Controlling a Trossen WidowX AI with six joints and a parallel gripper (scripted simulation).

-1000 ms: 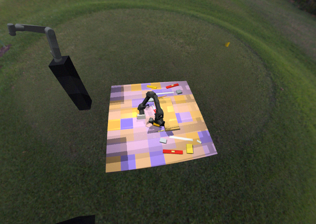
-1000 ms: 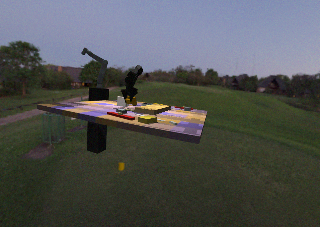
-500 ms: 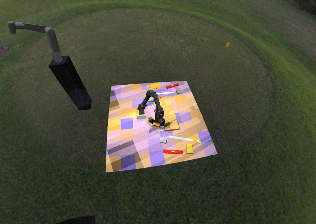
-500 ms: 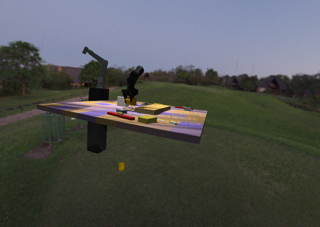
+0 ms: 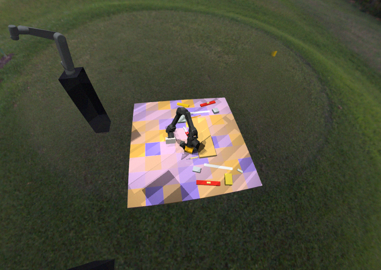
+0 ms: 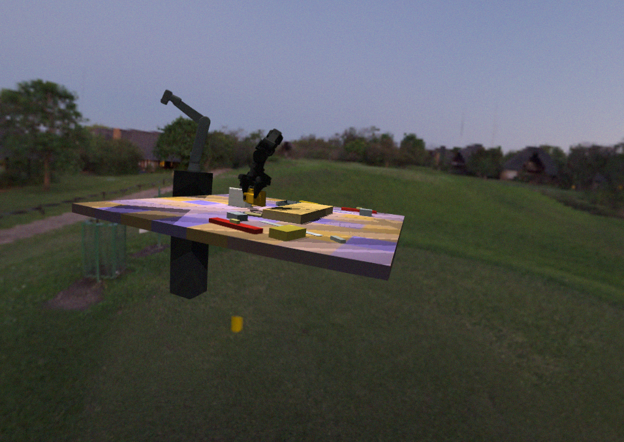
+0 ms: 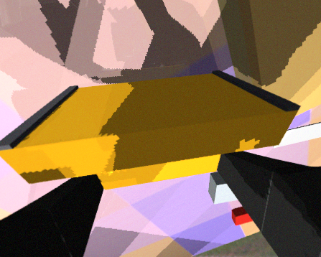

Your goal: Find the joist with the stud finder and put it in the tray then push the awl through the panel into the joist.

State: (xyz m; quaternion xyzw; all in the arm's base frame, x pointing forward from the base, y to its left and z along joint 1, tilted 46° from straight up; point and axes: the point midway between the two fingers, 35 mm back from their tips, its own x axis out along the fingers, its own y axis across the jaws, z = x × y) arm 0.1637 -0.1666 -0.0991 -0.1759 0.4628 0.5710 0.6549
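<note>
Right now the yellow stud finder is 1 cm to the left of my gripper tip and 1 cm behind it. Also, from my gripper tip: grey block: 18 cm to the right, 6 cm below, 6 cm ahead; then awl: 7 cm below, 5 cm to the right, 2 cm ahead; then yellow block: 35 cm ahead, 33 cm to the right, 6 cm below.
</note>
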